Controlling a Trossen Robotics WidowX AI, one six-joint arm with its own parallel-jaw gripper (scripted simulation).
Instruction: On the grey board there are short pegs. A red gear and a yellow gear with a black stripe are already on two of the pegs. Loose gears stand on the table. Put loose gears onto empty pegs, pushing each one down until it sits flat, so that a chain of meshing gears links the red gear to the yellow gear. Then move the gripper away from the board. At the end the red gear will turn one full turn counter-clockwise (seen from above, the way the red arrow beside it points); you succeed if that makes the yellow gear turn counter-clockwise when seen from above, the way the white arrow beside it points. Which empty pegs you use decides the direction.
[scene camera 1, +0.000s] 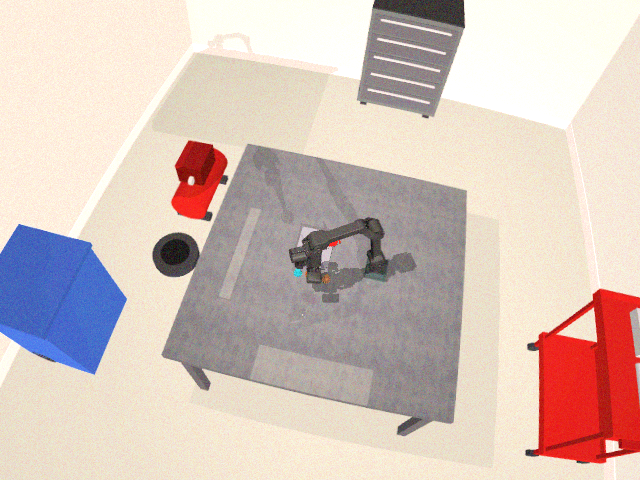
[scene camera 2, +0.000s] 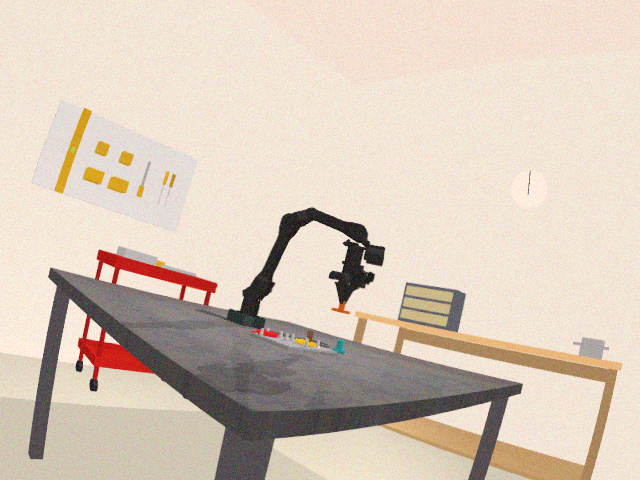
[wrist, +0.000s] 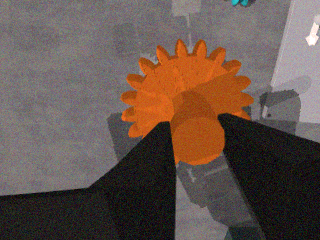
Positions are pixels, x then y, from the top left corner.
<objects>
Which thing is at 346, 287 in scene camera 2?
My gripper.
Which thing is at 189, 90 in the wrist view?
An orange gear.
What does my gripper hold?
An orange gear.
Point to my gripper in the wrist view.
194, 128
</objects>
